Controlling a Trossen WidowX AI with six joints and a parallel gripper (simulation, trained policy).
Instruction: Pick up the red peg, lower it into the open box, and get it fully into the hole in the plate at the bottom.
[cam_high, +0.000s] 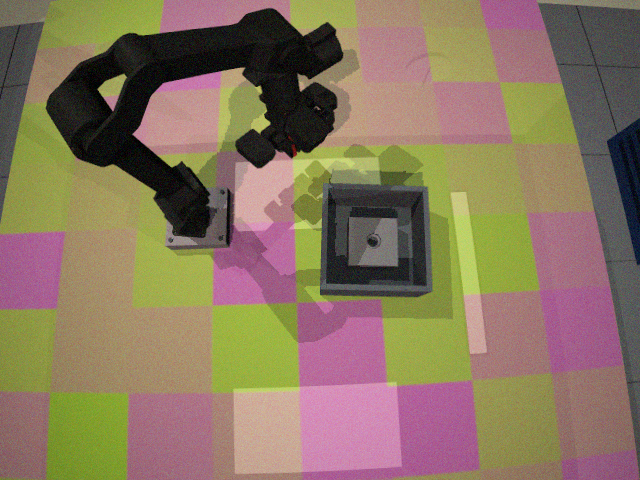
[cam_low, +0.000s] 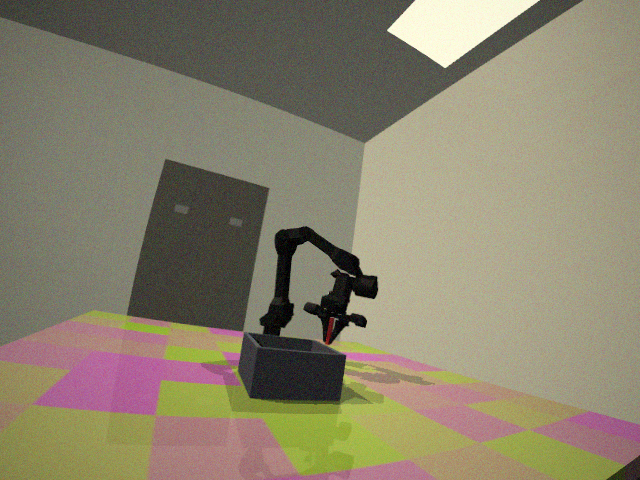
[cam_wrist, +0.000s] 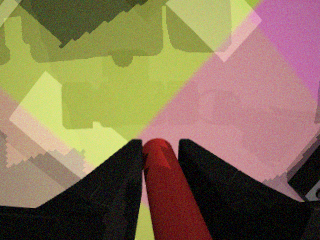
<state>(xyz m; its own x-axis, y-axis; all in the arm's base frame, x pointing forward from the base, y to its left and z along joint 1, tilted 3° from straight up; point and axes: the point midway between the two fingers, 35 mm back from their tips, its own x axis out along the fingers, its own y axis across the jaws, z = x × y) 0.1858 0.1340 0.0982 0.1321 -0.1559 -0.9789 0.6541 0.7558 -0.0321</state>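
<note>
Now: the light grey plate 16 cm ahead of my gripper tip, 15 cm to the right of it and 4 cm below it. The rest, counted from my gripper tip: red peg 1 cm behind, 1 cm to the left, 3 cm above; dark grey box 16 cm ahead, 15 cm to the right, 6 cm below.
</note>
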